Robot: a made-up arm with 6 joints. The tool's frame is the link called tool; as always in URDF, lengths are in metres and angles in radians.
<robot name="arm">
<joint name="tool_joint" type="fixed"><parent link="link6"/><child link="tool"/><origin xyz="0 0 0" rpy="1.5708 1.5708 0"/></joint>
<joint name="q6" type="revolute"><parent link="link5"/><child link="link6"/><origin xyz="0 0.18 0" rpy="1.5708 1.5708 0"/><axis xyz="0 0 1"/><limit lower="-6.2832" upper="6.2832" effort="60" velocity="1"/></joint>
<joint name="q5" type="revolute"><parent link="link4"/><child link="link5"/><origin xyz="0 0 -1.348" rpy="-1.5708 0 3.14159"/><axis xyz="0 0 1"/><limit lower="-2.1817" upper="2.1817" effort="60" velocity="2"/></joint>
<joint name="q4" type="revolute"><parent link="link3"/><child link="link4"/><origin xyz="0 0.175 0" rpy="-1.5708 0 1.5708"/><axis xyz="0 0 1"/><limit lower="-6.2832" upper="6.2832" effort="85" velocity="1.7"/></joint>
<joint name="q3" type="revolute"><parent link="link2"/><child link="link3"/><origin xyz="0 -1.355 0" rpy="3.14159 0 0"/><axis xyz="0 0 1"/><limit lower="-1.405" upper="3.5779" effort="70" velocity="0.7"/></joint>
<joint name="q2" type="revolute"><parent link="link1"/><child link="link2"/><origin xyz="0 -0.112 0" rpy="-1.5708 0 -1.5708"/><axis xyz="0 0 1"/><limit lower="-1.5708" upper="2.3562" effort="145" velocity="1.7"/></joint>
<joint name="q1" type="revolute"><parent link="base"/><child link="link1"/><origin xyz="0 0 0.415" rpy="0 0 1.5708"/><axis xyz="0 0 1"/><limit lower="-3.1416" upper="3.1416" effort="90" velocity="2.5"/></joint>
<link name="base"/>
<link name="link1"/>
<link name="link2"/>
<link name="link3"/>
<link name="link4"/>
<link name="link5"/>
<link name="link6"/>
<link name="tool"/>
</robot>
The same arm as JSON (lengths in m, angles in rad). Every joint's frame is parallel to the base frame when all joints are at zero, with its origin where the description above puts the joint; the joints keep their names.
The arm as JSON. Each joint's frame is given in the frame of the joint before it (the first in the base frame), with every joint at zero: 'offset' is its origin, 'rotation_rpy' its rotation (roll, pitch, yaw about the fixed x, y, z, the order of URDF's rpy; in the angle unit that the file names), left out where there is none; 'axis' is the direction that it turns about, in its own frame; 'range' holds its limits. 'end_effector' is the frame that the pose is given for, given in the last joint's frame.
{"length_unit": "m", "angle_unit": "rad", "chain": [{"id": "q1", "offset": [0.0, 0.0, 0.415], "axis": "+z", "range": [-3.1416, 3.1416]}, {"id": "q2", "offset": [0.112, 0.0, 0.0], "axis": "+y", "range": [-1.5708, 2.3562]}, {"id": "q3", "offset": [0.0, 0.0, 1.355], "axis": "-y", "range": [-1.405, 3.5779]}, {"id": "q4", "offset": [0.0, 0.0, 0.175], "axis": "-x", "range": [-6.2832, 6.2832]}, {"id": "q5", "offset": [1.348, 0.0, 0.0], "axis": "-y", "range": [-2.1817, 2.1817]}, {"id": "q6", "offset": [0.18, 0.0, 0.0], "axis": "-x", "range": [-6.2832, 6.2832]}], "end_effector": {"offset": [0.0, 0.0, 0.0], "rotation_rpy": [0.0, 0.0, 0.0]}}
